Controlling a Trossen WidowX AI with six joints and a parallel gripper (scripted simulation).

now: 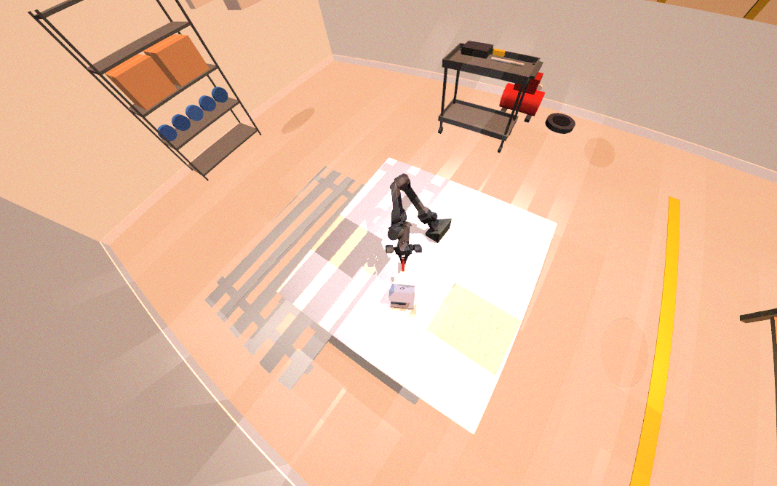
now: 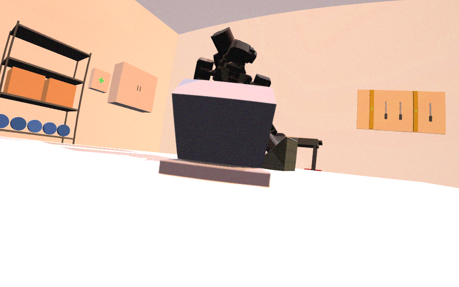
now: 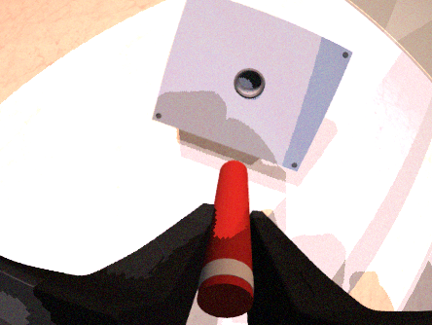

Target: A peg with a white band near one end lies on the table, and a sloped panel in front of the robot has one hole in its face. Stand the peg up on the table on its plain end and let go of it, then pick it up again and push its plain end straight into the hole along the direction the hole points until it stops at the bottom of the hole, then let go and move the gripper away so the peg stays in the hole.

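Right now the grey sloped panel is 120 mm ahead of my gripper tip, 60 mm to the left of it and 80 mm below it. Also, from my gripper tip: red peg 10 mm behind, 10 mm to the right, 10 mm above.
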